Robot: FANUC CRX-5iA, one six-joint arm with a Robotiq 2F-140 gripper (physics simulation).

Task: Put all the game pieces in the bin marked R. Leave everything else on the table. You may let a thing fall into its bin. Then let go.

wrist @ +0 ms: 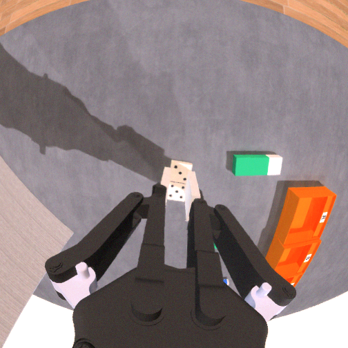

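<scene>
A cream domino [178, 175] with black dots is between the finger pads near the middle of the wrist view. My gripper [177, 179] is shut on the domino, with one pad against each long side. The pads and fingers cover part of its edges. The bin marked R [295, 212] is the upper orange compartment at the right, its small label on the inner right wall; the letter is hard to read. A green sliver [215, 246] shows beside the right finger, mostly hidden.
A green block with a white end [251, 165], like an eraser, lies right of the domino. A second orange bin [280, 254] adjoins the first, partly behind the gripper arm. A small blue thing [226, 282] is mostly hidden. The grey round table [150, 50] has a wooden floor beyond it.
</scene>
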